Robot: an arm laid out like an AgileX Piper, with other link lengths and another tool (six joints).
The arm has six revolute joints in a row. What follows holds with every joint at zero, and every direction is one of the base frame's.
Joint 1 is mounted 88.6 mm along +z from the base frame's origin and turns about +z.
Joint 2 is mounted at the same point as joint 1 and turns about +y.
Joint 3 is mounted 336.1 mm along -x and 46 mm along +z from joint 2 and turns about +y.
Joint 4 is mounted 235.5 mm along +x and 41.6 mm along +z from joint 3 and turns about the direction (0.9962, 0, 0.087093).
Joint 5 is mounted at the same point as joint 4 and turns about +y.
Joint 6 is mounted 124.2 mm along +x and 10.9 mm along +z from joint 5 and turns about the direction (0.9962, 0, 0.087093).
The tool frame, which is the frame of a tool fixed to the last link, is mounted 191.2 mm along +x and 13 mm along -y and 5.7 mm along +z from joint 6; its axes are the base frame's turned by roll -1.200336, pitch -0.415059 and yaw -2.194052 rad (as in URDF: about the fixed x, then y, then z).
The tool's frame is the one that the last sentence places.
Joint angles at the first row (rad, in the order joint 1, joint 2, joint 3, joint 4, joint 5, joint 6):
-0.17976 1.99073 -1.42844 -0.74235 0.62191 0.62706
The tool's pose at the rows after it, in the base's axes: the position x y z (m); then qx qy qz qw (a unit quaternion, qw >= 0):
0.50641, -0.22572, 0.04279, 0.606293, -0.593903, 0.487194, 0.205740
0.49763, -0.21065, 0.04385, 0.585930, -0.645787, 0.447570, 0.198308
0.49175, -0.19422, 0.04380, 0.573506, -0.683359, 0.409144, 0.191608
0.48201, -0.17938, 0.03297, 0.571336, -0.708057, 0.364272, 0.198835
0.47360, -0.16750, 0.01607, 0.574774, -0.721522, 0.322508, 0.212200
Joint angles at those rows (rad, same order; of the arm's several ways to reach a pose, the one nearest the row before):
-0.17975 1.99073 -1.47600 -0.62392 0.71544 0.62705
-0.17976 1.99071 -1.54258 -0.49719 0.81235 0.62707
-0.17976 1.99979 -1.61036 -0.39471 0.90496 0.62503
-0.17976 2.03308 -1.67404 -0.31946 1.00383 0.62503
-0.17976 2.08385 -1.73217 -0.26842 1.08740 0.62504

